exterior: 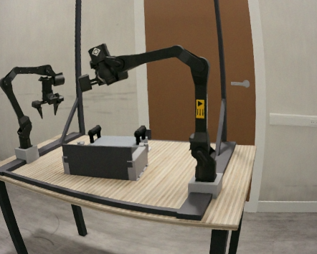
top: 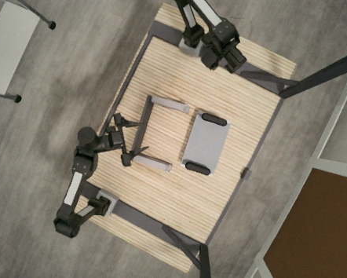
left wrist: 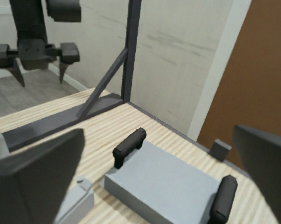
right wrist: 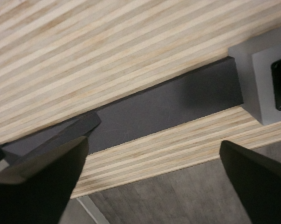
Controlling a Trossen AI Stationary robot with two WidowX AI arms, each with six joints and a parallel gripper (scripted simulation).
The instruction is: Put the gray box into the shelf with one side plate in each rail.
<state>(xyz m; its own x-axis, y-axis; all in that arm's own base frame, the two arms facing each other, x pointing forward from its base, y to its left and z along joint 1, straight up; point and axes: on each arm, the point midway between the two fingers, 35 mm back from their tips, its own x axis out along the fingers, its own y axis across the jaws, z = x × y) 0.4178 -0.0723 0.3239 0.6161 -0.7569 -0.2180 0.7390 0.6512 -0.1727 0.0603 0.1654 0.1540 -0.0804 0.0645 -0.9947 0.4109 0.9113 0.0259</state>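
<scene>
Right now my right hand is 130 mm past the gray box, 350 mm to the right of it and 170 mm above it. Round my right hand: shelf back wall: 180 mm ahead, 430 mm to the left, 130 mm below.
Right now my left hand is 24 cm past the gray box, 9 cm to the left of it and 32 cm above it. Round my left hand: shelf back wall (7 cm ahead, 1 cm to the right, 28 cm below).
</scene>
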